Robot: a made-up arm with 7 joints. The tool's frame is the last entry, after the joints.
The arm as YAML. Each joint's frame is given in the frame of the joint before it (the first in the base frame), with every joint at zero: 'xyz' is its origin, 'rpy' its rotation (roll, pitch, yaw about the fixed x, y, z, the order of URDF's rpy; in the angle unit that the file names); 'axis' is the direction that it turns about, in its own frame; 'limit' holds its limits. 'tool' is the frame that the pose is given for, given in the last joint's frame.
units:
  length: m
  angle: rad
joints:
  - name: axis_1
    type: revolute
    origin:
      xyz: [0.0, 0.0, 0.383]
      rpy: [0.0, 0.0, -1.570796]
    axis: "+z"
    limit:
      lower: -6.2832
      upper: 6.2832
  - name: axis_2
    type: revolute
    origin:
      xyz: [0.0, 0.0, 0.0]
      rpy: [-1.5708, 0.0, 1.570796]
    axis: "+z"
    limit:
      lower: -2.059
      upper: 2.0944
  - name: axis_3
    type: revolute
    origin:
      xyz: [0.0, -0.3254, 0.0]
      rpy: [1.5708, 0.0, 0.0]
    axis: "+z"
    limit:
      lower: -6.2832
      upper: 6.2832
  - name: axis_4
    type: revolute
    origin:
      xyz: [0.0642, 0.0, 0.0]
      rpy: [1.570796, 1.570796, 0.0]
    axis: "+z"
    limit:
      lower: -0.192
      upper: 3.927
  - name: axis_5
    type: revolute
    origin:
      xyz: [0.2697, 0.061, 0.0]
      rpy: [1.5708, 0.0, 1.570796]
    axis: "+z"
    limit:
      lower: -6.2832
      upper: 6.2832
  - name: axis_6
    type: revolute
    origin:
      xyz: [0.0, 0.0, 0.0]
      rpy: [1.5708, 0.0, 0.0]
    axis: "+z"
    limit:
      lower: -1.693
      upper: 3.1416
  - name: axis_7
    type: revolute
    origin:
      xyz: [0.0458, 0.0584, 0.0]
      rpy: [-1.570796, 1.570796, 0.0]
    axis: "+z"
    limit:
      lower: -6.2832
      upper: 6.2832
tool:
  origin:
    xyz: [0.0, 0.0, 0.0]
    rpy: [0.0, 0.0, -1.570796]
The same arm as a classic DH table. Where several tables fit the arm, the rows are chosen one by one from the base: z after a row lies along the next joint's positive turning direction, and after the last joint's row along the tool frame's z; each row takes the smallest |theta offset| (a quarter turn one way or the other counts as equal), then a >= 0, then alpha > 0; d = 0 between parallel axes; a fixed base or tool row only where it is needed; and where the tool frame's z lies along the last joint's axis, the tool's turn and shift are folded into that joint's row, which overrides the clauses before.
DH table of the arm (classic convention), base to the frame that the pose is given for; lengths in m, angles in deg. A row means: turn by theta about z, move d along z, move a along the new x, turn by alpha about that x. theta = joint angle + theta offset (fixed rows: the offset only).
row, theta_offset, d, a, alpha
axis_1, 0, 0.383, 0, -90
axis_2, 0, 0, 0, 90
axis_3, 0, 0.3254, 0.0642, 90
axis_4, 0, 0, 0.061, 90
axis_5, 0, 0.2697, 0, 90
axis_6, 0, 0, 0.0458, -90
axis_7, 0, 0.0584, 0, 0
Joint limits (deg, base to tool): -360..360 -117.97..120 -360..360 -11..225 -360..360 -97..180 -360..360

